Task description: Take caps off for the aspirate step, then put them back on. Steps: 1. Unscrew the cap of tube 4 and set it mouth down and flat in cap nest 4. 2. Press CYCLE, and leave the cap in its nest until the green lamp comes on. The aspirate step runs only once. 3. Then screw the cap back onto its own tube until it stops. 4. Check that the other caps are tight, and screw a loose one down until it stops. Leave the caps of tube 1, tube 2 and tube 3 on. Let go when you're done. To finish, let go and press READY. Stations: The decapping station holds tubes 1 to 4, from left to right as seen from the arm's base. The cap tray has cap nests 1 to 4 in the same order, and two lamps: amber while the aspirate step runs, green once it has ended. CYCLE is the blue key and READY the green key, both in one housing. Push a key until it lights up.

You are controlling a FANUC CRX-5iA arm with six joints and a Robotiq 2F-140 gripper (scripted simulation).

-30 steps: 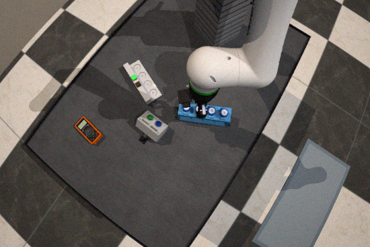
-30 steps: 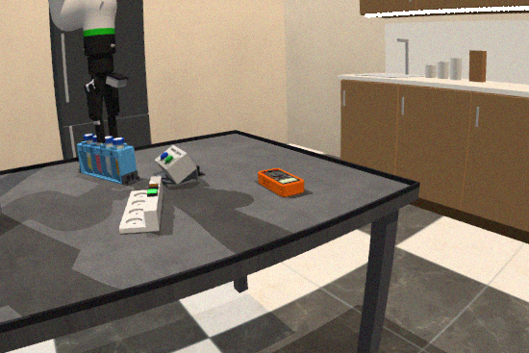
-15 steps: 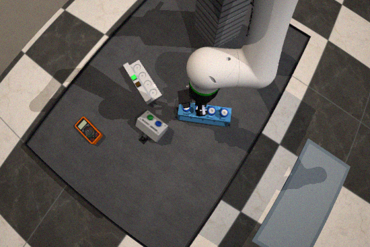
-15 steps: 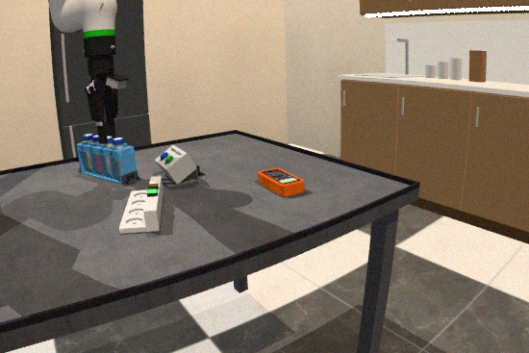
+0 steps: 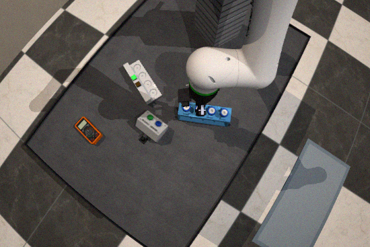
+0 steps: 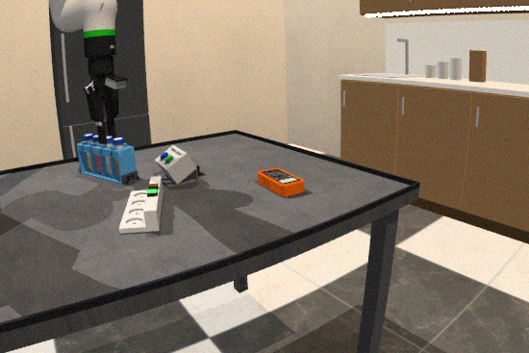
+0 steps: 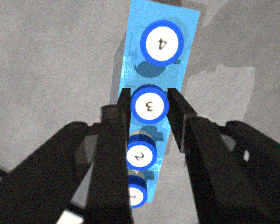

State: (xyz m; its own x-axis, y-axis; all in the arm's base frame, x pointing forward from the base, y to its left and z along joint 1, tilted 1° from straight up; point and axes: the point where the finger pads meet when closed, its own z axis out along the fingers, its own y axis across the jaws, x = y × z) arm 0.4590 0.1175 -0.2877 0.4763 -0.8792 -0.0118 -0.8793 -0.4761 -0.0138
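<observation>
The cap 2 is 5 cm to the left of my hand, 3 cm below it and 2 cm behind it. From my hand the other things lie so: grey key housing (15 cm to the right, 14 cm ahead, 9 cm below); green key (17 cm to the right, 12 cm ahead, 7 cm below); blue key (13 cm to the right, 12 cm ahead, 7 cm below).
</observation>
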